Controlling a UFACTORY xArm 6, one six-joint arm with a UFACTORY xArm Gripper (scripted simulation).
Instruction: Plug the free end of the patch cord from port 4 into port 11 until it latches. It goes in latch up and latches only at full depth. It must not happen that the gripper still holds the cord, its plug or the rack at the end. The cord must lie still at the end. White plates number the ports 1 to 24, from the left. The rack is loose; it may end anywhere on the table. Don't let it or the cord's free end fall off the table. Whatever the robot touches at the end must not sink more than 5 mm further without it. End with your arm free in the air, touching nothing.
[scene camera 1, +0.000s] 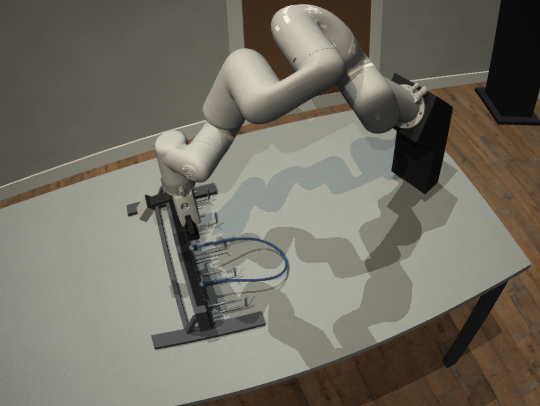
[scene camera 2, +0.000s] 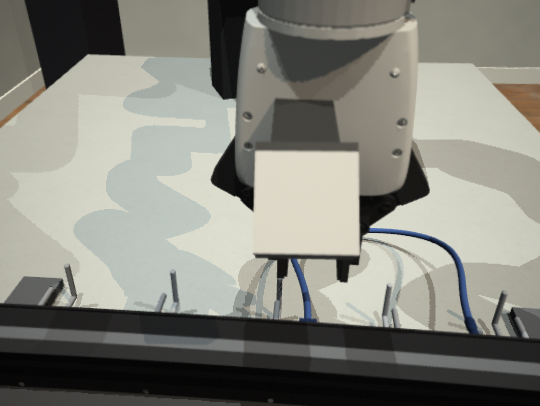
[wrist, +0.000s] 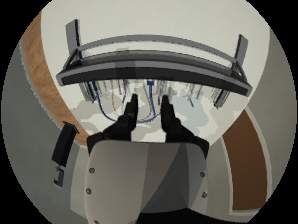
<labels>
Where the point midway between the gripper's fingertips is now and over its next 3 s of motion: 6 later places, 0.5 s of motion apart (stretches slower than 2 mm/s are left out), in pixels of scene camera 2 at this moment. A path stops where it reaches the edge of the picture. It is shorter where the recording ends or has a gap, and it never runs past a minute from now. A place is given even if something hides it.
My gripper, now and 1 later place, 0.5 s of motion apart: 312, 267; 313, 243
</labels>
